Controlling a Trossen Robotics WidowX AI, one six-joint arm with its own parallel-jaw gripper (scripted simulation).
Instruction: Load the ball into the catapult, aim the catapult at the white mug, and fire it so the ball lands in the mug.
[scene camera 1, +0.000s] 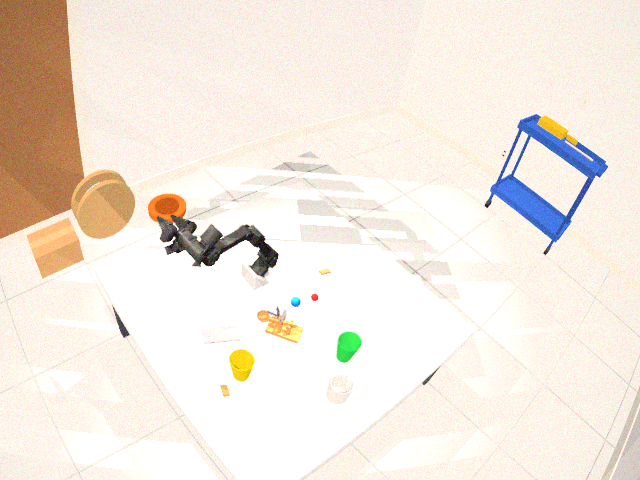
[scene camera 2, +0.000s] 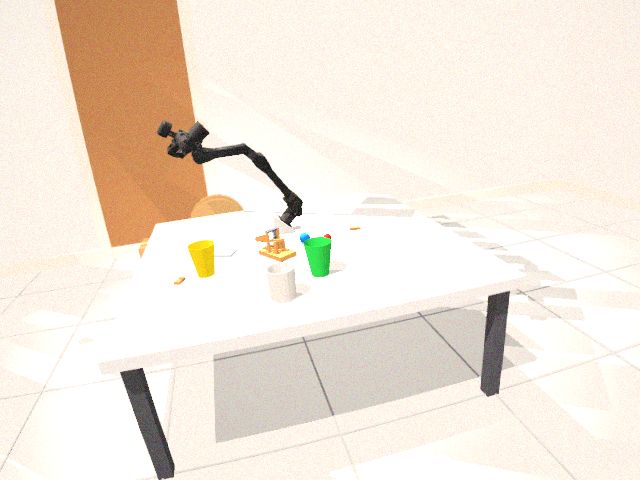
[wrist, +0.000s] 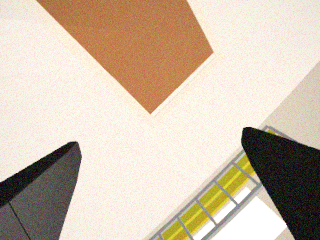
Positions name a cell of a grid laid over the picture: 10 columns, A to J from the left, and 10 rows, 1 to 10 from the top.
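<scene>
In scene camera 1 there is my gripper (scene camera 1: C5), open and holding nothing. Scene camera 2 gives me a white mug (scene camera 2: E6) and a green cup (scene camera 2: E6), and a yellow cup (scene camera 2: D6) as well. In the wrist view I find my gripper (wrist: F6) again, while the white mug is out of frame in the wrist view, and the green cup is out of frame in the wrist view too.
</scene>
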